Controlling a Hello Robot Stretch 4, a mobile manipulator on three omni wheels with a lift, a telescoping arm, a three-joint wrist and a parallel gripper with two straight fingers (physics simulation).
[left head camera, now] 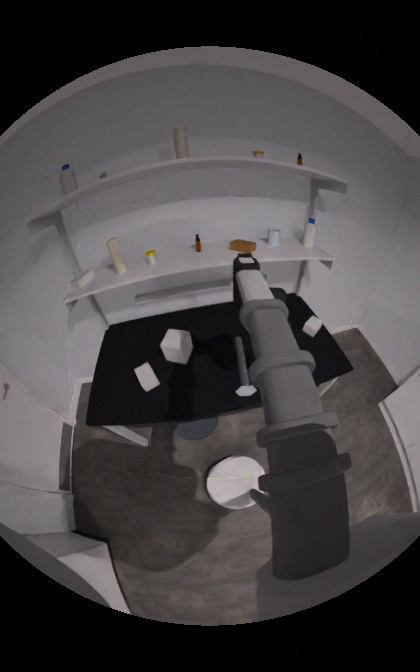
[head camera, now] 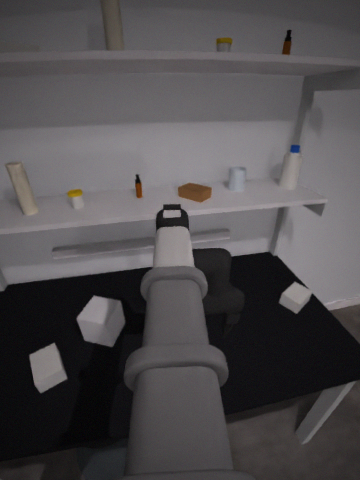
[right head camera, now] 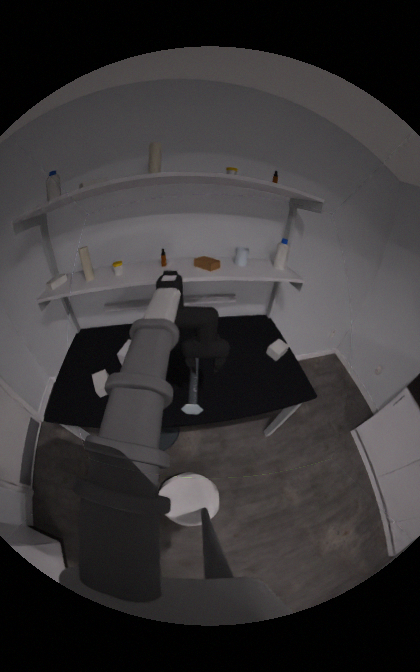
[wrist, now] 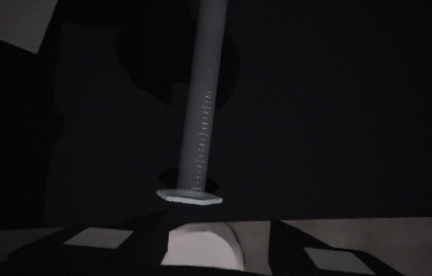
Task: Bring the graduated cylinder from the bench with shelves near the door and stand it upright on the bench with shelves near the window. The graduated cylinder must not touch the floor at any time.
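Places are measured from the robot's base along level axes (x ahead, y left, z up), in centimetres.
Pixels of known places: gripper, between the fingertips: (head camera: 210,334) (wrist: 218,233).
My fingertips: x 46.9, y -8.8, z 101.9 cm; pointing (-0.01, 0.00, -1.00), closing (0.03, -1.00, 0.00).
Behind a point stands the place of what it marks.
The graduated cylinder (left head camera: 242,365) (right head camera: 193,387) (wrist: 200,110) {x 56.5, y -4.3, z 79.0 cm} is a clear grey tube with a pale, flat-sided base. It lies on its side on the black bench top (head camera: 280,350) {x 58.9, y -38.4, z 73.4 cm} (left head camera: 125,405) (right head camera: 250,390) (wrist: 325,150) {x 52.7, y -24.3, z 73.4 cm}, its base toward the front edge. My arm hides it in the head view. In the wrist view its far end runs out of the picture. My gripper (right head camera: 205,369) (wrist: 218,233) {x 46.9, y -8.8, z 102.0 cm} is open and empty over the bench, with its fingers apart. In the wrist view the base lies beyond the fingertips. Whether this bench is by the door or the window does not show.
White blocks (head camera: 101,321) {x 65.2, y 26.5, z 86.4 cm} (head camera: 48,367) {x 52.8, y 42.7, z 79.2 cm} (head camera: 295,297) {x 79.5, y -52.3, z 79.2 cm} stand left and right on the bench. The lower shelf (head camera: 115,212) {x 85.8, y 20.3, z 119.1 cm} carries bottles, a beaker (head camera: 237,179) {x 103.9, y -27.6, z 124.4 cm} and a brown block (head camera: 195,192) {x 94.1, y -9.1, z 122.7 cm}. A higher shelf (head camera: 175,64) {x 93.5, y -2.4, z 162.9 cm} hangs above. A round white object (left head camera: 232,482) (right head camera: 192,500) is on the floor in front.
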